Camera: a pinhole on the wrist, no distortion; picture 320 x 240 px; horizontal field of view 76.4 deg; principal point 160.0 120.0 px. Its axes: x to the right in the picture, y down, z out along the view. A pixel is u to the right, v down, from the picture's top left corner.
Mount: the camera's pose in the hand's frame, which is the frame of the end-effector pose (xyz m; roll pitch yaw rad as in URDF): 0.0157 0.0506 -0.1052 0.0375 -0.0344 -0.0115
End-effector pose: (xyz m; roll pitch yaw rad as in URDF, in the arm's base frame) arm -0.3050 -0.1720 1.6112 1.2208 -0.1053 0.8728
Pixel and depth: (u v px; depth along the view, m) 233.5 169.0 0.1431
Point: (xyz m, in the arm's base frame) -0.2623 -0.1385 1.7057
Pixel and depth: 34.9 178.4 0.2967
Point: -0.3280 -0.4066 1.7753
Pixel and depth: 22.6 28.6 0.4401
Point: -0.2232 -0.6228 1.5383
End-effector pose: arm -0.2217 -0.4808 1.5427 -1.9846 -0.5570 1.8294
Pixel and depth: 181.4 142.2 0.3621
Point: -0.4541 -0.4106 1.4170
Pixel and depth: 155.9 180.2 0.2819
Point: -0.3576 -0.4145 1.3860
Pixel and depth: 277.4 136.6 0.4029
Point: -0.5430 -0.2596 1.5109
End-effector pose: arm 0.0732 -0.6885 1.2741 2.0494 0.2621 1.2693
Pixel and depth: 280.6 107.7 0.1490
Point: 0.1569 -0.6120 1.2580
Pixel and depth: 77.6 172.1 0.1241
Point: 0.1167 -0.7244 1.3432
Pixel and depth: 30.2 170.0 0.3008
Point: 0.2340 -0.9226 1.3362
